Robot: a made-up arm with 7 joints. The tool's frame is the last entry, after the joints.
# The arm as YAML. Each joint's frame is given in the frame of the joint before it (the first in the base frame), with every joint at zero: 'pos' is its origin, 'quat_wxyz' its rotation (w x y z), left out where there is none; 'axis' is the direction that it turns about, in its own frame. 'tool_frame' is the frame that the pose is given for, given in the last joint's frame.
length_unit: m
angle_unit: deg
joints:
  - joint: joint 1
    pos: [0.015, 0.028, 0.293]
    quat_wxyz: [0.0, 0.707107, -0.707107, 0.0]
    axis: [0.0, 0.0, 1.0]
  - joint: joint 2
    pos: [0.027, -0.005, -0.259]
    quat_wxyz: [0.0, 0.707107, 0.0, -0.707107]
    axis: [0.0, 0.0, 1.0]
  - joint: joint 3
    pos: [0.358, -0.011, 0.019]
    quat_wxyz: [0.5, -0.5, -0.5, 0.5]
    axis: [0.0, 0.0, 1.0]
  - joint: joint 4
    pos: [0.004, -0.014, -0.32]
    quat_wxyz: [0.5, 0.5, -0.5, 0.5]
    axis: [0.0, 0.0, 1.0]
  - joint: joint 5
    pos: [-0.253, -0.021, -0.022]
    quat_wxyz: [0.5, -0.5, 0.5, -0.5]
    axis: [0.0, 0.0, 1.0]
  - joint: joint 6
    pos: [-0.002, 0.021, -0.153]
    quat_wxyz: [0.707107, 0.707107, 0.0, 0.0]
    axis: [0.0, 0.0, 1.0]
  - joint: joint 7
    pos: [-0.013, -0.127, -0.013]
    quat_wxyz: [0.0, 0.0, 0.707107, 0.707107]
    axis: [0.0, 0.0, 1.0]
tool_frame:
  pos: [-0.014, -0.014, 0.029]
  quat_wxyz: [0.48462, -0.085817, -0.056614, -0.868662]
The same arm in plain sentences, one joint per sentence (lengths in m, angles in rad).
The arm has seven revolute joints in a row. What follows holds with every joint at zero, and every direction is one of the base frame's.
The first joint is mounted 0.015 m along +x and 0.028 m along +y and 0.293 m along +z from the base frame's origin and turns about -z.
The second joint is mounted 0.005 m along +x and 0.027 m along -y and 0.259 m along +z from the first joint and turns about +y.
The third joint is mounted 0.011 m along -x and 0.019 m along +y and 0.358 m along +z from the second joint and turns about -z.
The fourth joint is mounted 0.004 m along +x and 0.014 m along +y and 0.32 m along +z from the third joint and turns about +y.
The fifth joint is mounted 0.021 m along +x and 0.022 m along -y and 0.253 m along +z from the fourth joint and turns about -z.
The sixth joint is mounted 0.002 m along -x and 0.021 m along -y and 0.153 m along +z from the fifth joint and turns about +y.
The seventh joint is mounted 0.013 m along -x and 0.013 m along -y and 0.127 m along +z from the sixth joint and turns about -z.
The tool frame, which is the frame that the pose is given for, is mounted 0.014 m along +x and 0.014 m along -y and 0.029 m along -z from the seventh joint; its axes are the base frame's turned by roll -3.1261, pitch 0.2054 and yaw -1.0162 rad (as in URDF: about the fixed x, then y, then z).

